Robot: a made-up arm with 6 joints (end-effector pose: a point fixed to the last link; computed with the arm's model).
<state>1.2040 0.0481 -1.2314 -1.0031 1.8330 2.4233</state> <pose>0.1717 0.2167 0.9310 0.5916 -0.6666 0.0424 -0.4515</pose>
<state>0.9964 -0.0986 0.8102 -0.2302 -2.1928 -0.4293</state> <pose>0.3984 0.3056 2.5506 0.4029 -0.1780 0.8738 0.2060</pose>
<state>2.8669 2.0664 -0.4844 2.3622 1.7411 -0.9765</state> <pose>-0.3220 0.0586 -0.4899 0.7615 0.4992 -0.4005 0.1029</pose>
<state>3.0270 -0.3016 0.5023 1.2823 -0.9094 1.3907</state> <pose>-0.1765 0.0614 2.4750 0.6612 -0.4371 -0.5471 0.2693</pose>
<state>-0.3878 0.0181 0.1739 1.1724 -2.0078 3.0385</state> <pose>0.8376 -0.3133 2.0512 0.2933 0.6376 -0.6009 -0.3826</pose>
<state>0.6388 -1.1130 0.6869 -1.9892 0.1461 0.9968</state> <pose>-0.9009 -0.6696 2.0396 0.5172 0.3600 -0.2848 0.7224</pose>
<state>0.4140 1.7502 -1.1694 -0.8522 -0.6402 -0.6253</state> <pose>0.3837 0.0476 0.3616 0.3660 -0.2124 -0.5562 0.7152</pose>
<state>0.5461 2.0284 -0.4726 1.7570 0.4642 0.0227</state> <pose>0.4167 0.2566 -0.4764 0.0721 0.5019 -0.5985 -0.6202</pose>
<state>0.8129 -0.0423 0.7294 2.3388 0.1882 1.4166</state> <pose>0.3773 0.4580 2.4788 0.0842 -0.6232 -0.3975 -0.6682</pose>
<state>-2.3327 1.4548 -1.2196 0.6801 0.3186 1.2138</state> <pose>-0.3497 -0.2386 0.3696 0.5380 0.4450 0.6997 0.1514</pose>
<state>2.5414 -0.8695 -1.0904 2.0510 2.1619 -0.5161</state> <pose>-0.0012 -0.0047 1.2747 0.5777 0.2054 0.4722 -0.6334</pose>
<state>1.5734 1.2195 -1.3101 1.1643 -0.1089 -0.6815</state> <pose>0.1025 0.5007 0.5025 0.1110 0.7988 -0.5889 0.0517</pose>
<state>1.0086 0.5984 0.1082 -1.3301 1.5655 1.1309</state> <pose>0.8191 1.2012 1.1190 0.9302 0.1526 0.2654 -0.2026</pose>
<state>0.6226 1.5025 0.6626 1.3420 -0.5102 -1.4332</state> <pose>1.5719 1.0620 0.1570 0.6870 -0.0760 0.7176 -0.0848</pose>
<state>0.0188 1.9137 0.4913 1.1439 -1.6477 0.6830</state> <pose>1.4088 0.0187 -0.6340 0.3947 0.5765 -0.7084 0.0996</pose>
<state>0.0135 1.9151 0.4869 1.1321 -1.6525 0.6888</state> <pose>1.4029 0.0099 -0.6370 0.4003 0.5708 -0.7109 0.0924</pose>
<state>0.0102 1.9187 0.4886 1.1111 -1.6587 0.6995</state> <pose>1.3994 0.0031 -0.6418 0.4059 0.5629 -0.7153 0.0826</pose>
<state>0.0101 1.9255 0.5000 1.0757 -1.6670 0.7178</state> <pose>1.4002 -0.0009 -0.6491 0.4111 0.5515 -0.7225 0.0686</pose>
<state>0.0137 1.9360 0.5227 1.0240 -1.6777 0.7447</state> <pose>1.4056 -0.0014 -0.6589 0.4153 0.5365 -0.7330 0.0495</pose>
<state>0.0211 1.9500 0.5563 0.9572 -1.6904 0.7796</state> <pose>1.4153 0.0020 -0.6711 0.4174 0.5183 -0.7459 0.0251</pose>
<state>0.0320 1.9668 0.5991 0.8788 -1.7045 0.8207</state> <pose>1.4283 0.0096 -0.6846 0.4164 0.4986 -0.7602 -0.0040</pose>
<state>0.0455 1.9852 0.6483 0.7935 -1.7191 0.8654</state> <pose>1.4435 0.0210 -0.6982 0.4116 0.4787 -0.7747 -0.0366</pose>
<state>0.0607 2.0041 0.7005 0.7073 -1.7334 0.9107</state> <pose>1.4592 0.0356 -0.7109 0.4032 0.4605 -0.7877 -0.0706</pose>
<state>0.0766 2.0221 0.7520 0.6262 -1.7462 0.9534</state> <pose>1.4744 0.0527 -0.7218 0.3918 0.4454 -0.7984 -0.1035</pose>
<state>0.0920 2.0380 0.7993 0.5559 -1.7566 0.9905</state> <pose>1.4883 0.0706 -0.7301 0.3791 0.4343 -0.8063 -0.1325</pose>
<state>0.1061 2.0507 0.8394 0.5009 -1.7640 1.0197</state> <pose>1.5005 0.0885 -0.7353 0.3667 0.4276 -0.8115 -0.1551</pose>
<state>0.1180 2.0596 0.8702 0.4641 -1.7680 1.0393</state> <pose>1.5107 0.1047 -0.7376 0.3562 0.4252 -0.8146 -0.1696</pose>
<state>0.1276 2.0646 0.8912 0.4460 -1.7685 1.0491</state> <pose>1.5191 0.1189 -0.7372 0.3484 0.4266 -0.8160 -0.1754</pose>
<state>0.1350 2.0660 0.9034 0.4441 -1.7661 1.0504</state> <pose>1.5263 0.1309 -0.7343 0.3431 0.4310 -0.8163 -0.1736</pose>
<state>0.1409 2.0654 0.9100 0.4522 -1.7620 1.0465</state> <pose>1.5322 0.1412 -0.7304 0.3396 0.4370 -0.8160 -0.1671</pose>
